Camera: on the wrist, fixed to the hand. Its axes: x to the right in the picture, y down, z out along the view.
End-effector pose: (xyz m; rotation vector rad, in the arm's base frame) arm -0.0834 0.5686 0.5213 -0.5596 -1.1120 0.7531
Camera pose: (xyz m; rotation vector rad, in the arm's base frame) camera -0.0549 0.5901 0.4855 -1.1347 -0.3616 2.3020
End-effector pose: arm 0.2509 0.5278 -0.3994 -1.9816 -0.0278 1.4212
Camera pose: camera 0.2728 0.4843 -0.4128 1.3722 -1.8555 -1.9620
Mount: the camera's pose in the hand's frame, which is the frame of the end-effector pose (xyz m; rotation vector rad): 0.0028 0.0325 -0.0386 0.3218 -0.0809 1.6317
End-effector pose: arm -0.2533 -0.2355 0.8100 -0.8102 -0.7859 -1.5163
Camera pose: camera -0.2233 -0.2724 0.7929 -0.8636 -0.1839 0.0983
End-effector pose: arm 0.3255 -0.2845 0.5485 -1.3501 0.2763 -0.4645
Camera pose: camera 0.3158 -0.3145 0.5090 -0.4910 1.0385 0.8803
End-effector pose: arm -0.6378 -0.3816 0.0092 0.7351 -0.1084 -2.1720
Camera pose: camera -0.5962 -0.3987 -0.0138 0.4053 -0.7953 -0.6037
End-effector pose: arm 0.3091 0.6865 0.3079 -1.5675 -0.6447 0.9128
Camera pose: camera 0.3403 0.6612 0.2773 -1.5564 0.9409 2.0800
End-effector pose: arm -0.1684 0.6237 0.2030 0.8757 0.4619 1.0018
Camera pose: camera -0.2111 0.6505 0.2068 1.5996 -0.3210 2.3763
